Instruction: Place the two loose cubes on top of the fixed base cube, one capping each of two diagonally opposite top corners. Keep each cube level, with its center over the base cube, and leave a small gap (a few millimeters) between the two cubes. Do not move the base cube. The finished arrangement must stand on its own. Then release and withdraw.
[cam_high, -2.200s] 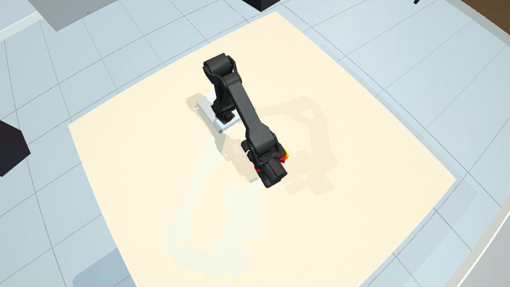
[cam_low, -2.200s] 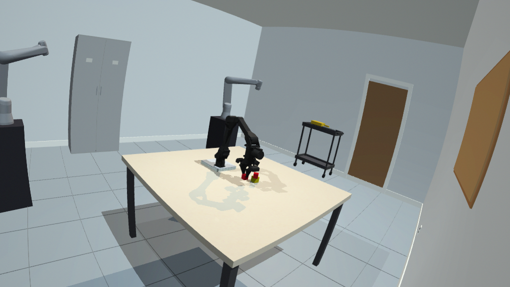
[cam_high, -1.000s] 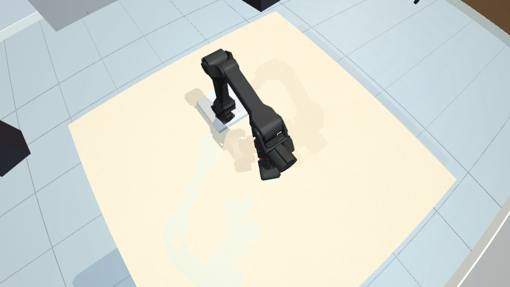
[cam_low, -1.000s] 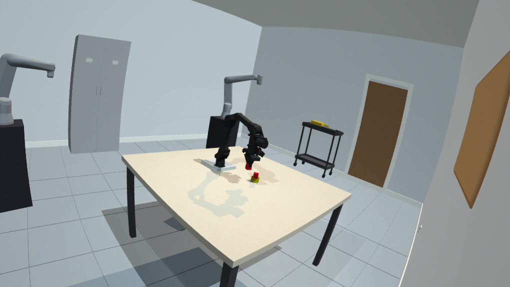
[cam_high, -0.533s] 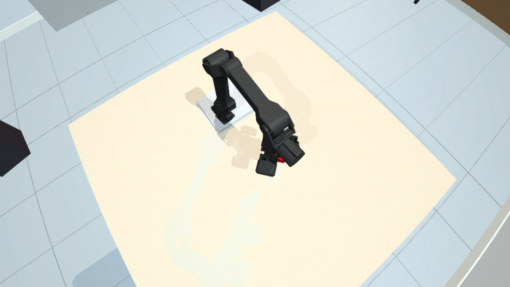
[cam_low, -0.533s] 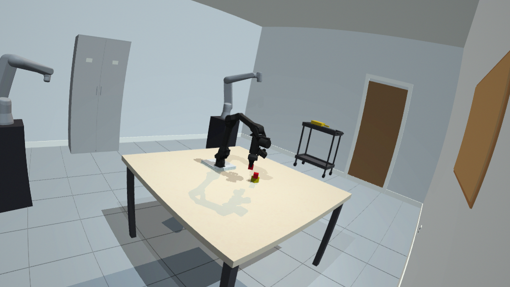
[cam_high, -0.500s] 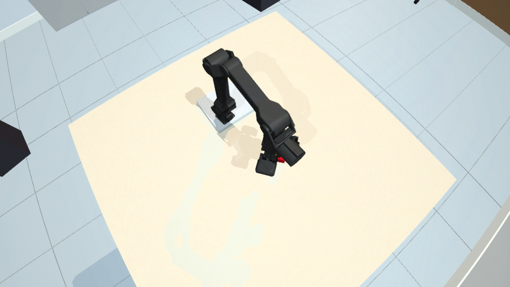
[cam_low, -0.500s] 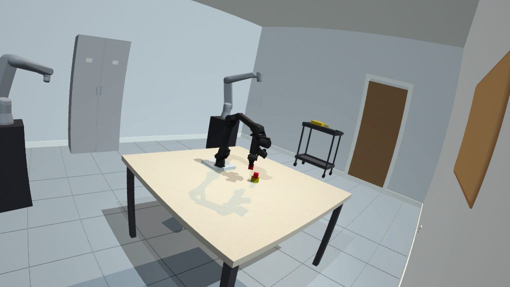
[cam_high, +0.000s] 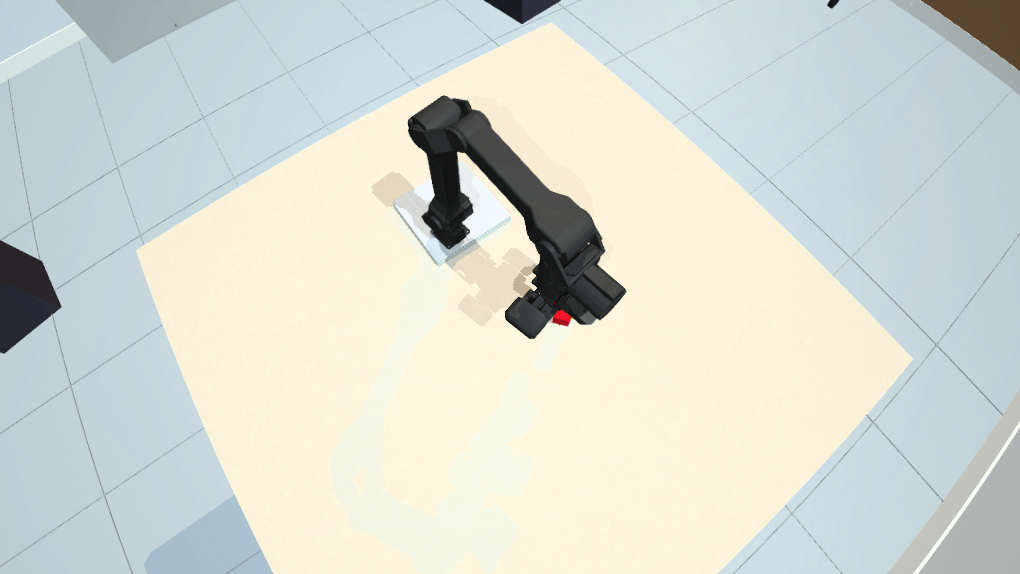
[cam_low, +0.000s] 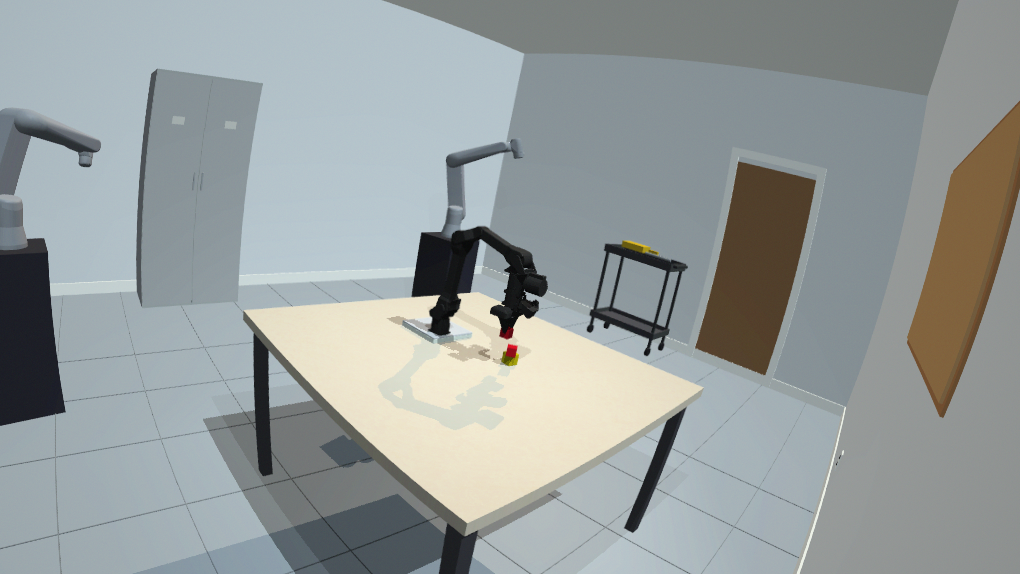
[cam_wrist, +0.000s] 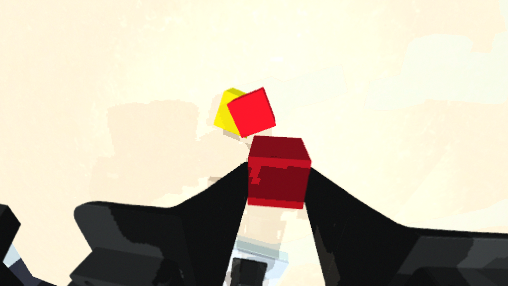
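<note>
Now: the yellow base cube 10 cm below my gripper tip, 4 cm to the left of it and 1 cm ahead of it.
</note>
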